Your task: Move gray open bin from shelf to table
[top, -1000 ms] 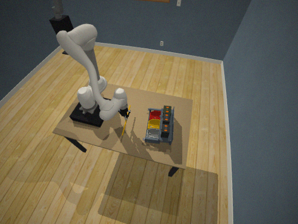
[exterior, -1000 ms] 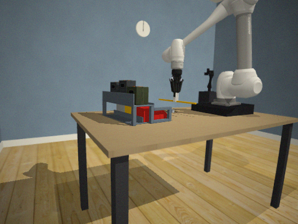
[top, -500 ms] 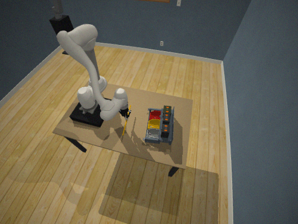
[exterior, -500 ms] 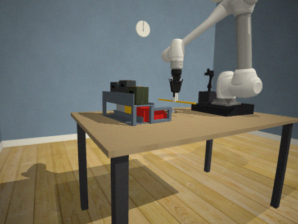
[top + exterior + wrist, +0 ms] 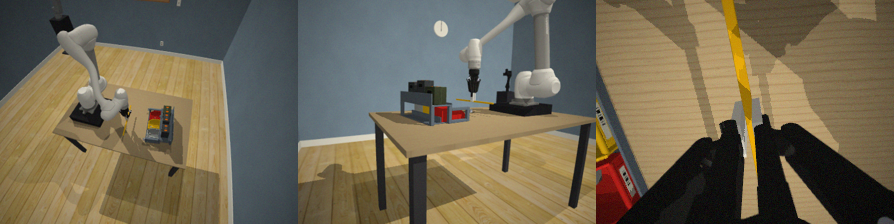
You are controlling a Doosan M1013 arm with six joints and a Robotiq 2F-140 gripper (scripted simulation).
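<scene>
Now: the yellow strip 30 mm below my hand. From my hand the other things lie so: yellow bin (310 mm ahead, 80 mm below, 50 mm to the left); then gray open bin (330 mm ahead, 80 mm below, 60 mm to the right); then red bin (290 mm ahead, 160 mm to the left, 80 mm below).
</scene>
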